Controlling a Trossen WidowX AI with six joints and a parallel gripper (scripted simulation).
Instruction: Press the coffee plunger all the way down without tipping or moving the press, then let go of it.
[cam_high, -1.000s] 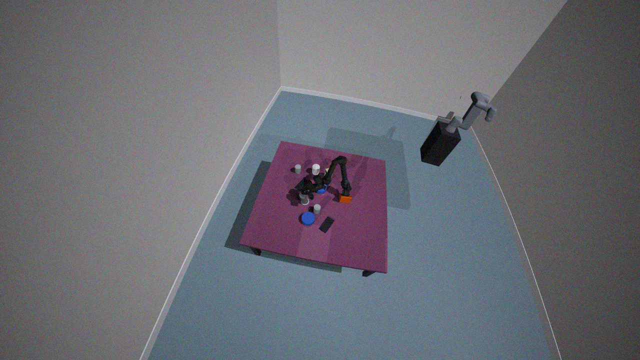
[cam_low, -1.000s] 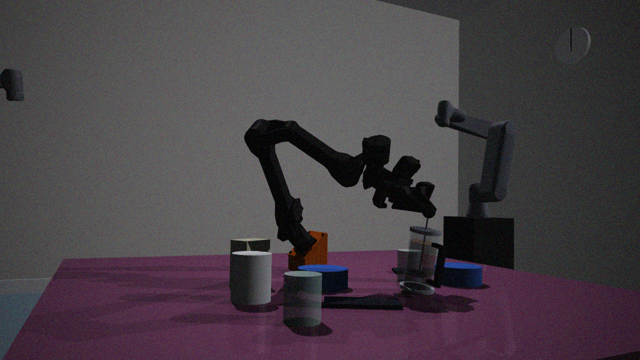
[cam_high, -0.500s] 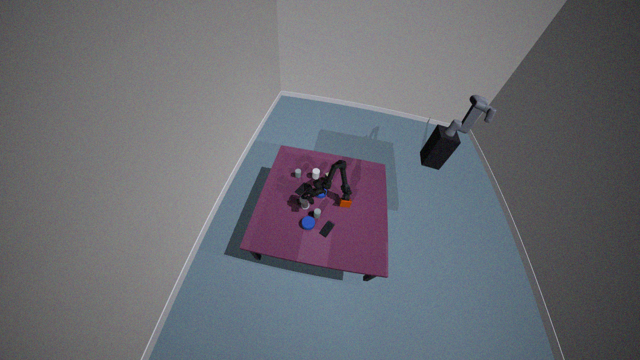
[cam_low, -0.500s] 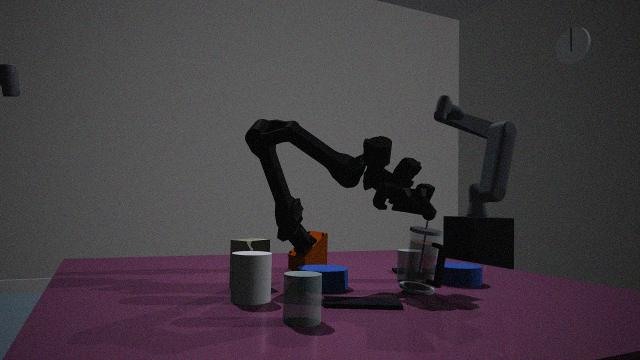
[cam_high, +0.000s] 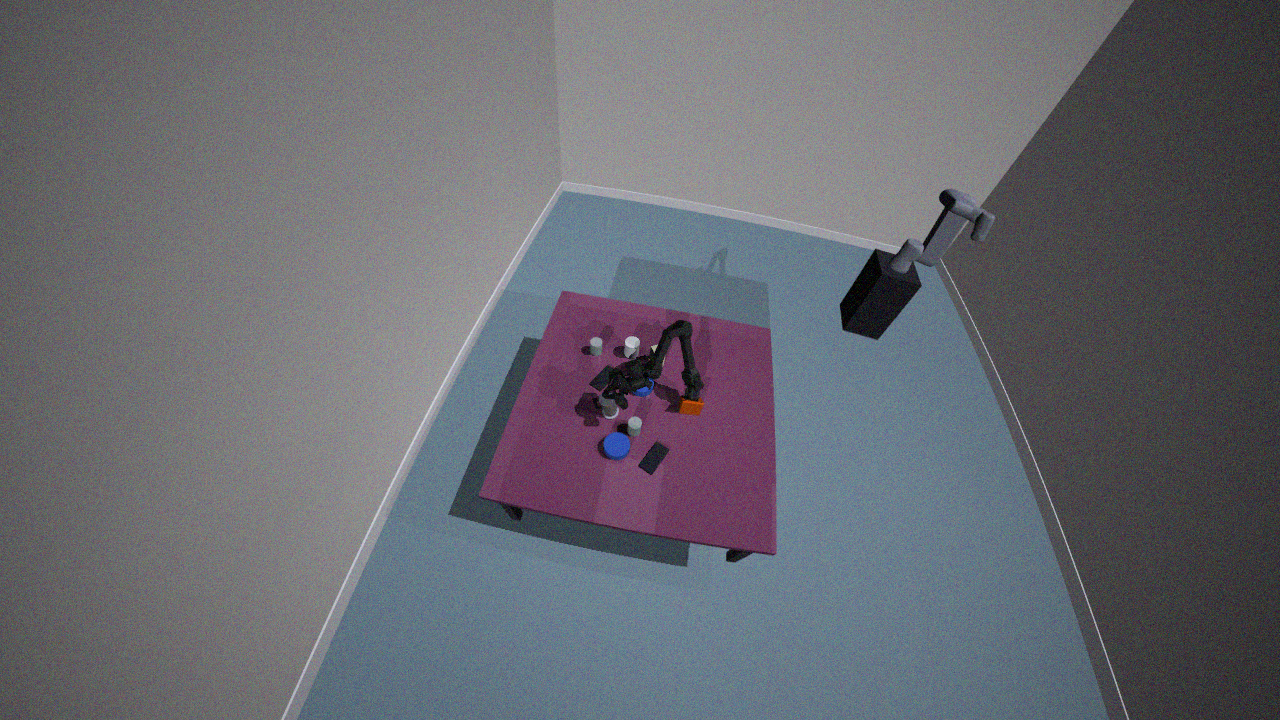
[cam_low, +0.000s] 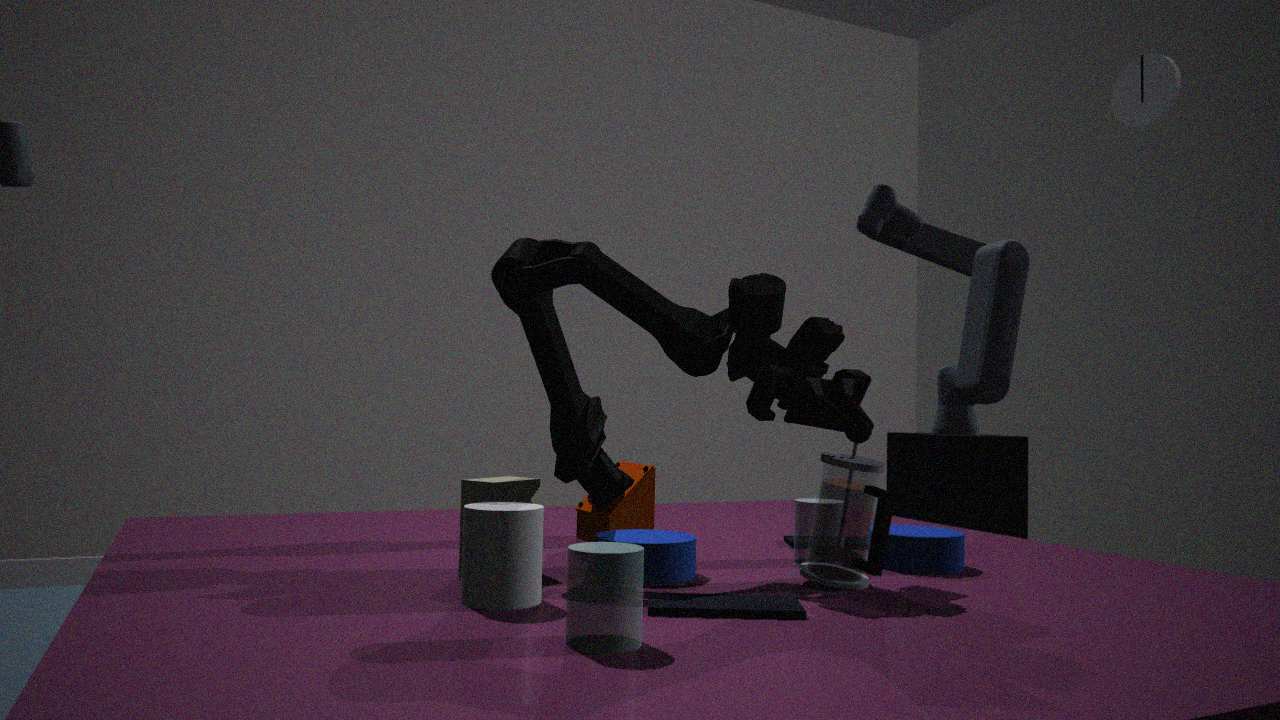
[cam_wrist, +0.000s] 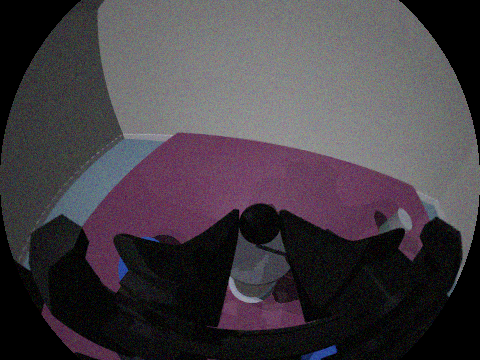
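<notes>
Now: gripper tip 1 cm to the left of the glass coffee press and 9 cm above it. Round my gripper tip: white cylinder 3 cm behind, 40 cm to the right, 13 cm below; then cream box 17 cm behind, 37 cm to the right, 12 cm below.
</notes>
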